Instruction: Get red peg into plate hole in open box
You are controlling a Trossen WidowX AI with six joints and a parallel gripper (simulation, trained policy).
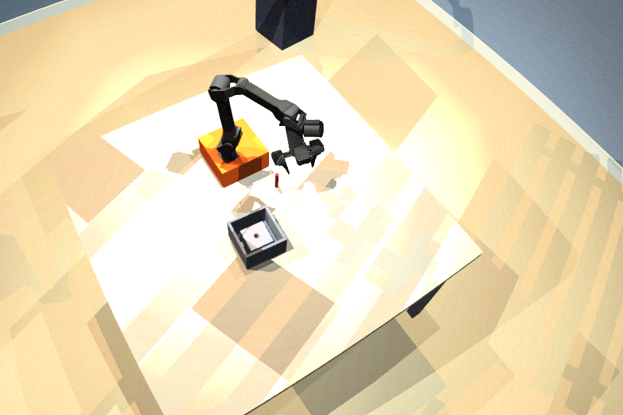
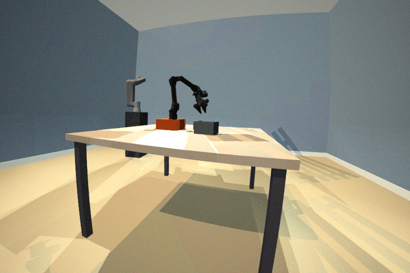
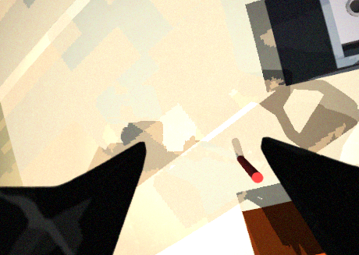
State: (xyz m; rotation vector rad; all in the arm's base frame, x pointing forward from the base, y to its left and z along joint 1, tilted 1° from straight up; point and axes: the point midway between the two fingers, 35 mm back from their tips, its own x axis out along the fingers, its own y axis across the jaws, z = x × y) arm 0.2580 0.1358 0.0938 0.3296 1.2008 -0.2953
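The red peg lies 12 cm below my gripper tip, 8 cm behind it and 4 cm to the right of it. From my gripper tip the other things lie so: grey box 26 cm to the right, 14 cm below, 6 cm ahead.
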